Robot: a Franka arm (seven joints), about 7 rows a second.
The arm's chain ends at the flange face. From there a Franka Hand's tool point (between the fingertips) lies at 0.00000 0.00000 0.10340 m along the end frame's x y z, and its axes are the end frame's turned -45 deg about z.
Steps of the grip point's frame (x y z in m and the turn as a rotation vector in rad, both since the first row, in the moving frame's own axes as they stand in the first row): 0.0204 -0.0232 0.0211 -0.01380 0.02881 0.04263; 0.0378 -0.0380 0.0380 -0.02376 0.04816 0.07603; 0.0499 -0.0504 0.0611 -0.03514 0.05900 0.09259; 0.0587 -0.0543 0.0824 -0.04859 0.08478 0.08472; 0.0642 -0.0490 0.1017 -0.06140 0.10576 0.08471; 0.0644 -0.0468 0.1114 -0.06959 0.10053 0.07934
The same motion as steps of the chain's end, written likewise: -0.0051 -0.0298 0.0212 0.01061 0.03013 0.04263; -0.0055 -0.0520 0.0381 0.01725 0.05086 0.07603; -0.0073 -0.0695 0.0613 0.01687 0.06657 0.09259; -0.0067 -0.0777 0.0829 0.02559 0.09431 0.08472; -0.0016 -0.0773 0.1025 0.03137 0.11820 0.08471; 0.0000 -0.0769 0.1122 0.02188 0.12029 0.07934
